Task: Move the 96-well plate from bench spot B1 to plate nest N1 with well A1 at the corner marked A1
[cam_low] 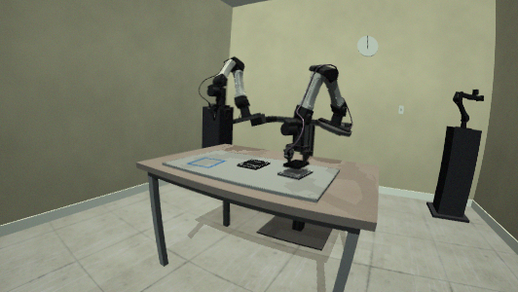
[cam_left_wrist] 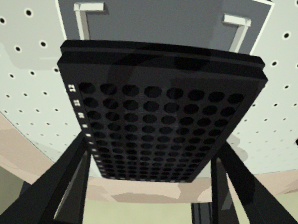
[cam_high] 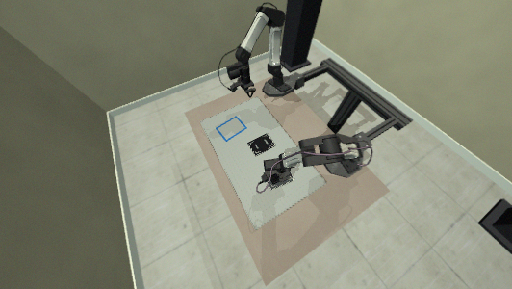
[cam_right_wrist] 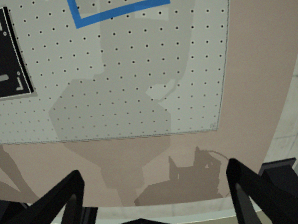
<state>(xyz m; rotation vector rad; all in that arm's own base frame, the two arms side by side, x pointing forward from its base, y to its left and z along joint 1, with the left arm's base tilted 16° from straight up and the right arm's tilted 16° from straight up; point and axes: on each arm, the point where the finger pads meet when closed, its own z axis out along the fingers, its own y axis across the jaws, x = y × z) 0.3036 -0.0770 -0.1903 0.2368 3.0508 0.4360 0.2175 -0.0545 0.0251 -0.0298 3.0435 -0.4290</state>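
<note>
My left hand is 5 cm above the grey nest. Also, from my left hand: A1 label (7 cm behind, 6 cm to the left, 4 cm below); black 96-well plate (right at my left hand).
</note>
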